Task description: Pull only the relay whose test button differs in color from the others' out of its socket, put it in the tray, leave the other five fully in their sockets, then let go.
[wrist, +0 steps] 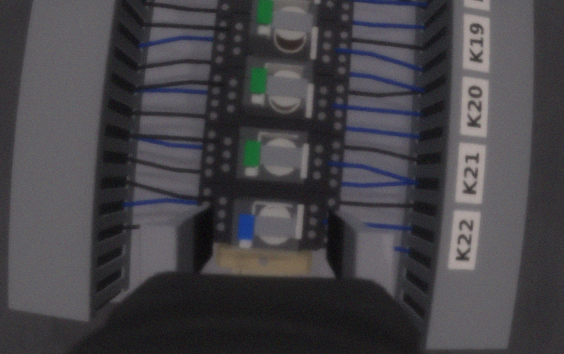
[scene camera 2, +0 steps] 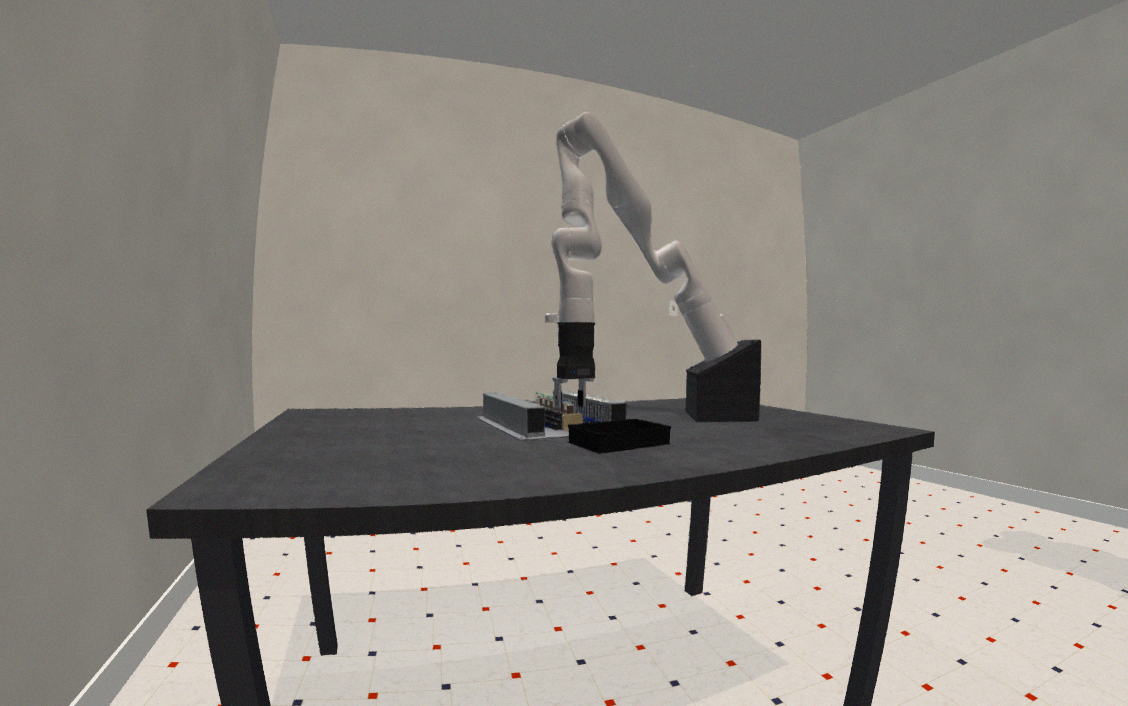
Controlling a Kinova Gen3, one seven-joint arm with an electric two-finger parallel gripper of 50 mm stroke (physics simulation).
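Places are measured from the arm's base along level axes (x ahead, y up, z right), in centimetres.
Pixels of known places: gripper, fingertip midpoint: [wrist: 270,233] [scene camera 2: 570,406]; arm's base, origin of the base link: [scene camera 2: 720,353].
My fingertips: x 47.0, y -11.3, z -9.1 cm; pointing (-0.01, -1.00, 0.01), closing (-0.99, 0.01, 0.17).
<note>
For each thing: its top centre in the pictures, then the offset to it from my fingertips. "spot": a spot on its surface instead. Level surfaces: height alone.
- relay with the blue test button, middle of its top: [wrist: 265,229] [scene camera 2: 568,399] dy +1.6, dx +0.2, dz +0.4 cm
- black tray, surface spot: [scene camera 2: 619,435] spot: dy -2.5, dx -1.4, dz -21.8 cm
- tan end piece, surface spot: [wrist: 263,260] spot: dy -1.3, dx +0.0, dz -1.5 cm
- dark table, its level: dy -5.4 cm
The relay with the blue test button [wrist: 272,225] sits in the end socket of the row, level with the label K22 in the wrist view. Relays with green buttons [wrist: 280,156] [wrist: 284,91] [wrist: 290,25] sit in the sockets above it in that view. My gripper [wrist: 270,233] [scene camera 2: 569,405] is open and points down at the end of the row, its fingers on either side of the blue-button relay's socket end, with nothing held. The fingertips' exact height beside the relay is hard to tell. The black tray [scene camera 2: 619,435] stands on the table in front of the row.
Slotted grey wire ducts [wrist: 50,150] [wrist: 495,175] [scene camera 2: 513,413] run along both sides of the sockets, with blue and black wires between. A tan end piece [wrist: 263,260] closes the row. The dark table [scene camera 2: 374,466] carries the panel, the tray and the robot's base.
</note>
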